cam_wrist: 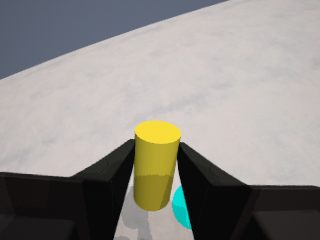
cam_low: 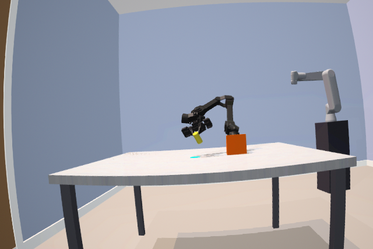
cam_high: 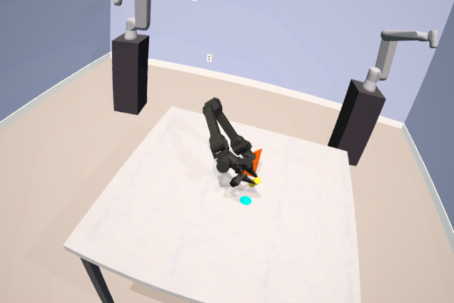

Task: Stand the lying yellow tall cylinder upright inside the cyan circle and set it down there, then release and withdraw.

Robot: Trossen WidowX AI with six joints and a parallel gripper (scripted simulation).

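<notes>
My gripper tip is 13 cm above the cyan circle, 3 cm to the left of it and 1 cm short of it. From my gripper tip the other things lie so: yellow tall cylinder (2 cm below, 1 cm to the right, 1 cm behind).
</notes>
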